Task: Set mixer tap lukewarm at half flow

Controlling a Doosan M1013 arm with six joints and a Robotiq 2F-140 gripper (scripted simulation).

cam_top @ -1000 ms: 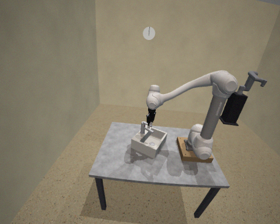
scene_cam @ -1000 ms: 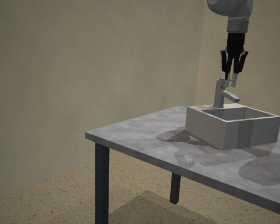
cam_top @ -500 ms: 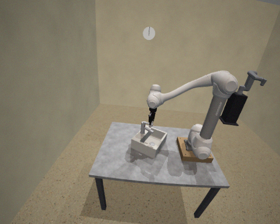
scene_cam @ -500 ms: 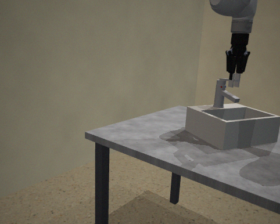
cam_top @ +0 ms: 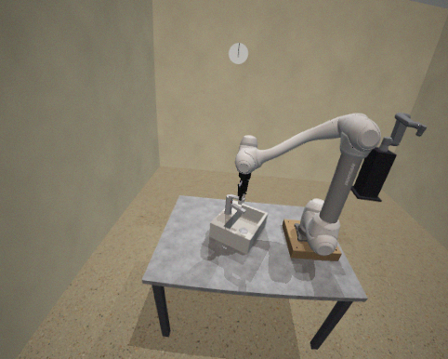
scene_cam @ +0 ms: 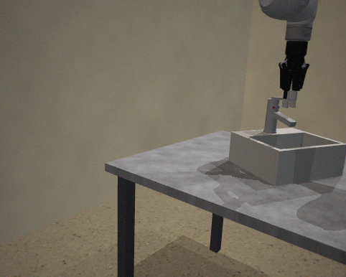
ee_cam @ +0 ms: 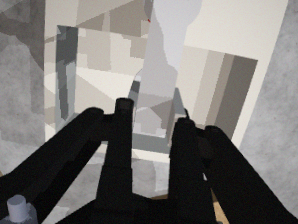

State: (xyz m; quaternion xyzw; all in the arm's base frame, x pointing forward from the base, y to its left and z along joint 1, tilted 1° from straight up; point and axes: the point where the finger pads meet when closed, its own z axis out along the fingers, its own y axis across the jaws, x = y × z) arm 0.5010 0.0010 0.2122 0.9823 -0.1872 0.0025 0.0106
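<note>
My gripper is now 30 mm short of the lever and 10 mm to the left of it. Also, from my hand: grey mixer tap: 60 mm ahead, 50 mm below, 20 mm to the right; white basin: 240 mm below, 30 mm behind, 10 mm to the left.
</note>
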